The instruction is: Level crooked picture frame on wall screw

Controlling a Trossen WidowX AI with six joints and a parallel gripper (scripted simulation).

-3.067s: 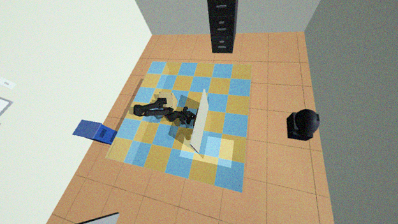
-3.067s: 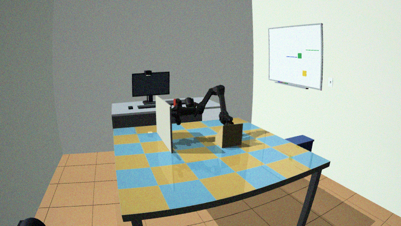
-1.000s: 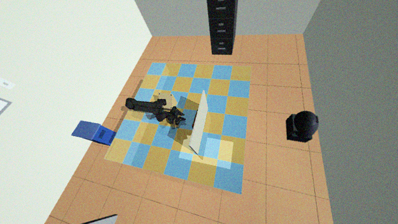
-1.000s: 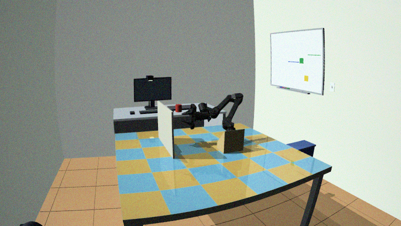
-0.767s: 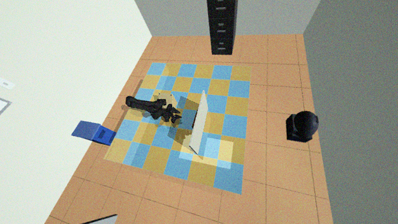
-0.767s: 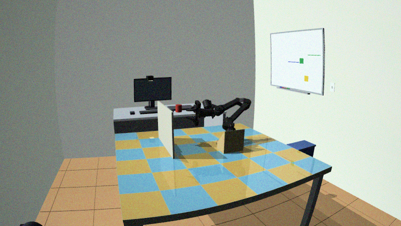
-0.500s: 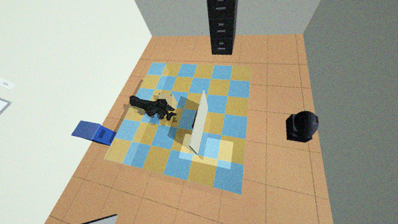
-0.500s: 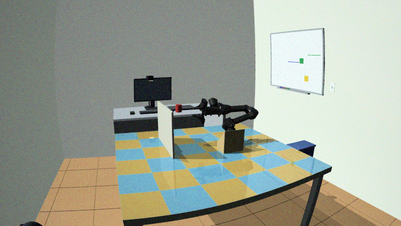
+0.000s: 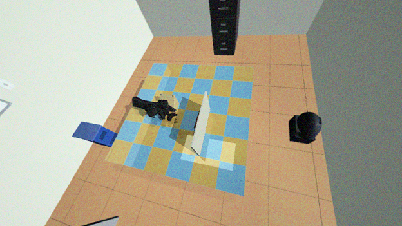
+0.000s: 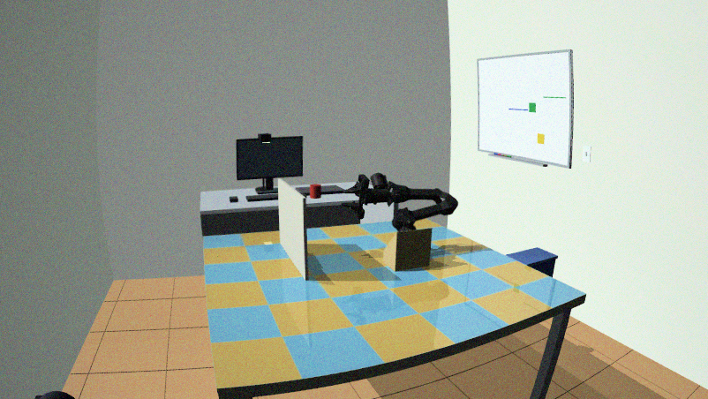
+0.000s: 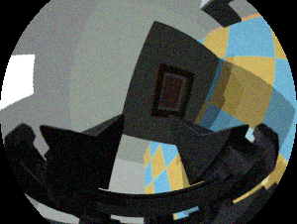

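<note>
Now: gripper tip 19 cm short of the picture frame, 4 cm to the left of it and 9 cm above it. Also, from my gripper tip: wall panel 20 cm ahead, 5 cm to the right, 10 cm below.
</note>
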